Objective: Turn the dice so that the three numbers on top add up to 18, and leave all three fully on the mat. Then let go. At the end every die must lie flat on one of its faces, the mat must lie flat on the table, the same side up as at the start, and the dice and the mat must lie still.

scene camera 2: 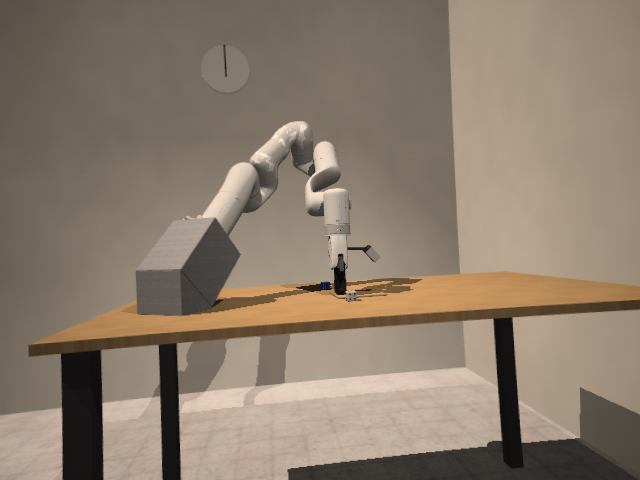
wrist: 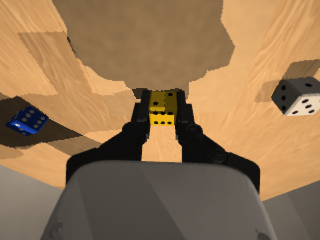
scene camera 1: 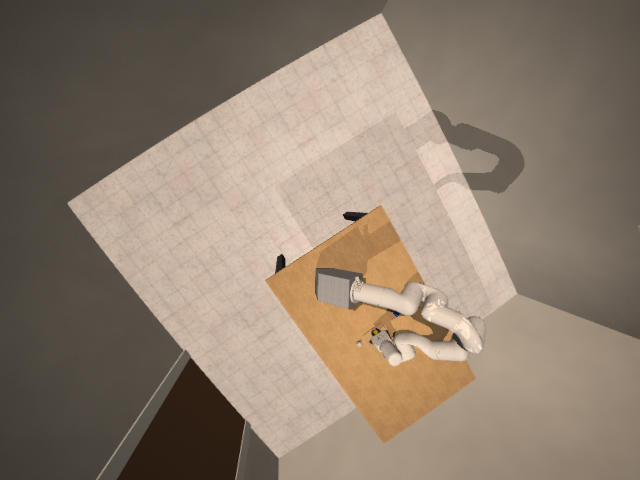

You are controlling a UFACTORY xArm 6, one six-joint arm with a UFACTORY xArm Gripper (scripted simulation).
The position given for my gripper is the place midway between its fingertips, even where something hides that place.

In view: my gripper [scene camera 2: 340, 293], a blue die [wrist: 28, 121] and a yellow die [wrist: 163, 105].
My gripper also shows in the wrist view [wrist: 163, 101].
